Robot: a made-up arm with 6 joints. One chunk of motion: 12 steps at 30 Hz.
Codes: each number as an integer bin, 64 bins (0 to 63) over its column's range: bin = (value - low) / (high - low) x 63, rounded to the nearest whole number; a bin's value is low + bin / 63 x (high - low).
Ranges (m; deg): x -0.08..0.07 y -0.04..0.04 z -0.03..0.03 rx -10..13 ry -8..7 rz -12..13
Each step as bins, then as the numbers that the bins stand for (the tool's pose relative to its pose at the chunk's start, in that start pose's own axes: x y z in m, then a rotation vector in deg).
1 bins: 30 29 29 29 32 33
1 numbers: -0.0086 -0.0032 -0.0024 0.59 -0.38 1.10
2 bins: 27 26 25 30 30 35
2 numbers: -0.0157 -0.0070 -0.0062 0.95 -0.86 1.89
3 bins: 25 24 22 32 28 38
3 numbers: -0.0205 -0.0095 -0.0090 1.68 -1.33 3.08
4 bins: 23 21 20 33 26 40
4 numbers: -0.0252 -0.0133 -0.0110 2.05 -1.81 3.87
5 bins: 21 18 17 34 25 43
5 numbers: -0.0300 -0.0171 -0.0138 2.41 -2.05 5.06
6 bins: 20 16 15 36 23 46
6 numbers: -0.0324 -0.0197 -0.0157 3.14 -2.52 6.25
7 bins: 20 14 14 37 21 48
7 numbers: -0.0324 -0.0222 -0.0167 3.51 -3.00 7.05
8 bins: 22 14 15 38 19 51
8 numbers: -0.0276 -0.0222 -0.0157 3.87 -3.48 8.24
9 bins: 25 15 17 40 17 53
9 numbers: -0.0205 -0.0210 -0.0138 4.60 -3.95 9.03
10 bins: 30 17 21 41 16 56
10 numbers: -0.0086 -0.0184 -0.0100 4.97 -4.19 10.22
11 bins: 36 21 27 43 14 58
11 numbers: 0.0057 -0.0133 -0.0043 5.70 -4.67 11.02
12 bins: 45 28 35 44 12 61
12 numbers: 0.0271 -0.0044 0.0033 6.06 -5.14 12.21
